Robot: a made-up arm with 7 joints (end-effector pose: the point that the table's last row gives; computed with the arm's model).
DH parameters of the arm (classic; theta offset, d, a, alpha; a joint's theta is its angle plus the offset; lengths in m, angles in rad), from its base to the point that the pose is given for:
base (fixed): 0 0 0 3.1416
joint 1: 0 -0.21 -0.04 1.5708
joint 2: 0 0.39 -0.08 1.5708
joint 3: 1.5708 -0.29 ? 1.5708
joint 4: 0 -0.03 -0.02 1.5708
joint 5: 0 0.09 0.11 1.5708
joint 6: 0 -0.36 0 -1.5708
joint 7: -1.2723 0 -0.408 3.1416
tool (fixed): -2.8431 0.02 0 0
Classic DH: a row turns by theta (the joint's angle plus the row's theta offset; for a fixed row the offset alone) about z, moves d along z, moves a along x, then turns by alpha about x.
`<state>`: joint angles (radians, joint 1 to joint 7).
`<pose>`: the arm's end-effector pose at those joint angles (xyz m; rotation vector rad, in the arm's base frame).
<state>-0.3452 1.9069 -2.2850 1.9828 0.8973 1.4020 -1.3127</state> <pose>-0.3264 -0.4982 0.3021 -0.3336 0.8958 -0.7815</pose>
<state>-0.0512 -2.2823 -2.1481 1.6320 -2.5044 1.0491 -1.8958</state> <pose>-0.2099 0.5335 0.8978 -1.2873 -0.4323 -1.7512</pose>
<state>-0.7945 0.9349 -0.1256 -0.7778 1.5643 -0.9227 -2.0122</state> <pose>-0.1253 0.3786 0.0910 -0.6311 -0.0403 1.7533</pose>
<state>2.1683 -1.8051 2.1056 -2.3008 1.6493 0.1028 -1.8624</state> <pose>0.5462 -0.3568 -0.3339 2.1137 -0.6675 -0.7428</pose>
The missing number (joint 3, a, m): 0.06
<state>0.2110 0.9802 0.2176 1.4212 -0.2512 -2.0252 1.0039</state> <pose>0.2471 0.9839 0.0820 -2.0793 -1.0088 0.4602</pose>
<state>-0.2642 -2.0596 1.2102 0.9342 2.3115 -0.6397 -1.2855</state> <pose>0.4664 0.2154 0.8387 0.6175 -1.7024 0.7461</pose>
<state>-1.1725 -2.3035 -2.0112 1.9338 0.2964 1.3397 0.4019</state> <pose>0.3776 0.4777 0.2472 2.9103 0.6420 -0.1218</pose>
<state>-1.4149 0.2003 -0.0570 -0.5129 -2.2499 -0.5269 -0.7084</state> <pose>-0.9636 -0.7132 -0.1130 0.2031 -1.2077 -1.7832</pose>
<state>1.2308 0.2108 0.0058 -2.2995 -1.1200 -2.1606 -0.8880</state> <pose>0.1188 0.0262 -0.6118 0.8709 0.7250 -0.9818</pose>
